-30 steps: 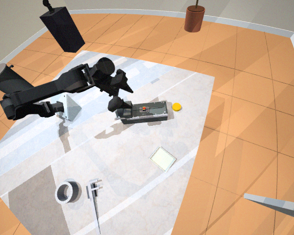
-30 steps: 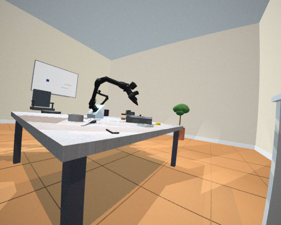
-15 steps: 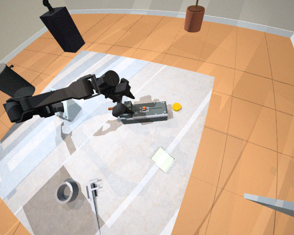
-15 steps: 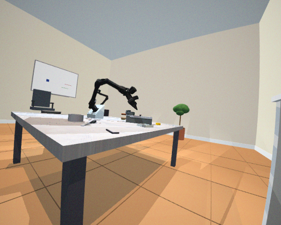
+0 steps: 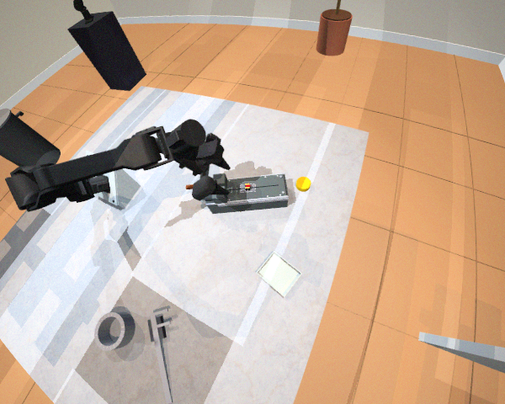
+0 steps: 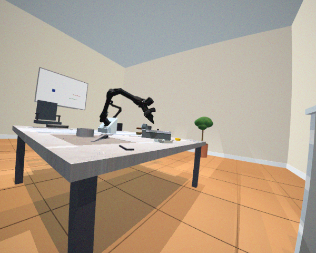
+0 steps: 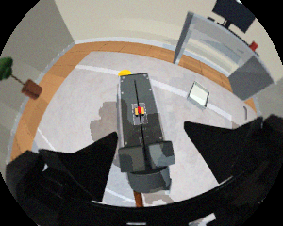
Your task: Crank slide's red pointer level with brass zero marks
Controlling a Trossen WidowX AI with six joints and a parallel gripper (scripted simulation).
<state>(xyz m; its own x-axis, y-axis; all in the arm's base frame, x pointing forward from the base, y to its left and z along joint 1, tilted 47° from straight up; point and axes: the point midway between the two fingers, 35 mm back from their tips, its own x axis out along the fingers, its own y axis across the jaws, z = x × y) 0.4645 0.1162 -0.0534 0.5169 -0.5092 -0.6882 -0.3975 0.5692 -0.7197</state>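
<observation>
My gripper tip is 14 cm past the orange-brown crank handle, 2 cm to the left of it and 6 cm above it. The rest, counted from my gripper tip: pale square tile: 21 cm ahead, 18 cm to the right, 13 cm below; red pointer: 4 cm ahead, 3 cm to the left, 6 cm below; yellow disc: 20 cm ahead, 14 cm to the left, 13 cm below.
</observation>
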